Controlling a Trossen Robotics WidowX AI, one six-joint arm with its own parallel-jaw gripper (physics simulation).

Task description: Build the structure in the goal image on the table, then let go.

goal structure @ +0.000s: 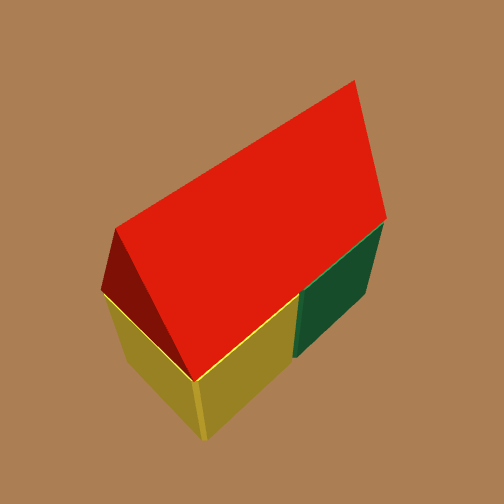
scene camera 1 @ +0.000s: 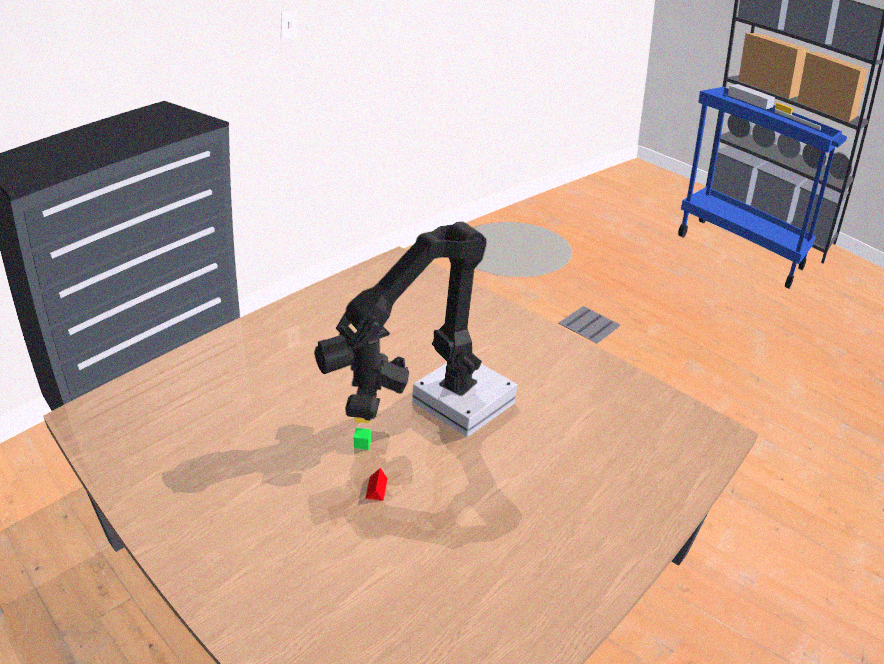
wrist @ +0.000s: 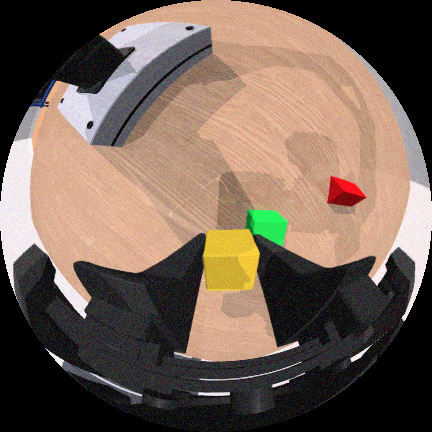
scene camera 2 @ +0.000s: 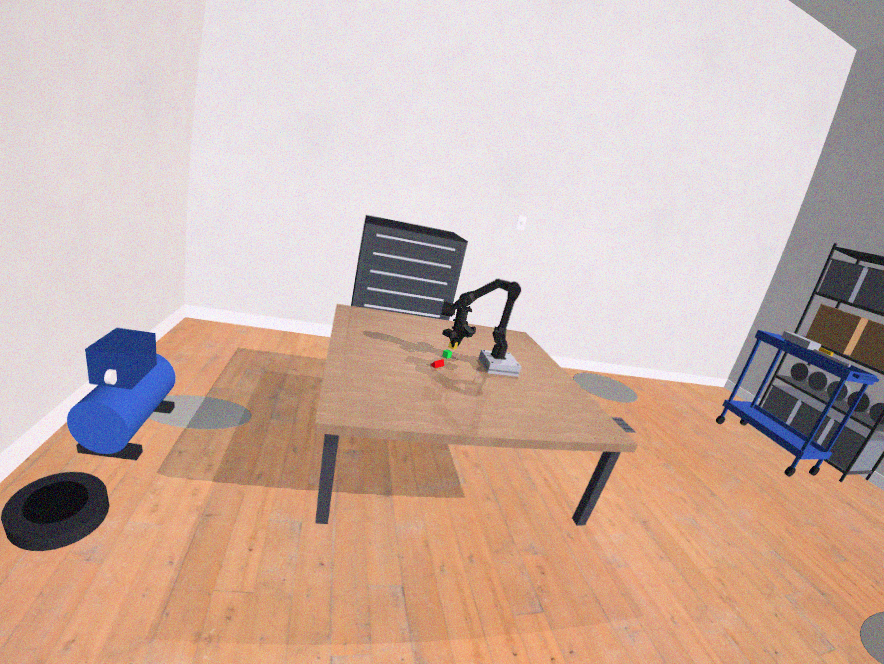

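Where they show: gripper, fingertip midpoint: (wrist: 228,239) (scene camera 2: 455,346); arm's base, link origin: (scene camera 1: 458,383) (wrist: 101,69) (scene camera 2: 498,356).
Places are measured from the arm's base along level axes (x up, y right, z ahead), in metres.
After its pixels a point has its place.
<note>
A yellow cube (scene camera 1: 362,420) @[z 0.233, x -0.005, y 0.088 m] (scene camera 2: 453,345) (wrist: 231,260) @[z 0.213, x 0.021, y 0.088 m] is held between the fingertips of my gripper (wrist: 228,239) @[z 0.212, x -0.001, y 0.086 m], which is shut on it. In the first scene view the gripper hides most of the cube. The yellow cube is above the table top, apart from it. A green cube (scene camera 1: 362,438) @[z 0.262, x -0.024, y 0.064 m] (scene camera 2: 447,353) @[z 0.258, x -0.029, y 0.057 m] (wrist: 268,227) @[z 0.243, x -0.023, y 0.067 m] sits on the table, close to the held cube and partly hidden behind it and a finger in the wrist view. A red wedge-shaped block (scene camera 1: 377,485) @[z 0.348, x -0.029, y -0.046 m] (scene camera 2: 438,363) @[z 0.338, x -0.039, y -0.047 m] (wrist: 345,192) @[z 0.312, x -0.028, y -0.022 m] lies on the table on the far side of the green cube from the arm's gripper.
The arm's pale square base (scene camera 1: 464,401) @[z 0.044, x -0.001, y -0.046 m] (scene camera 2: 499,363) @[z 0.030, x -0.003, y -0.079 m] (wrist: 165,72) @[z 0.077, x -0.031, y -0.016 m] stands on the wooden table (scene camera 1: 607,457) @[z -0.047, x -0.056, y -0.381 m] (scene camera 2: 471,418) @[z 0.339, x -0.055, y -0.490 m], to the right of the cubes in both scene views. A dark drawer cabinet (scene camera 1: 128,250) (scene camera 2: 408,268) stands beyond the table's edge.
</note>
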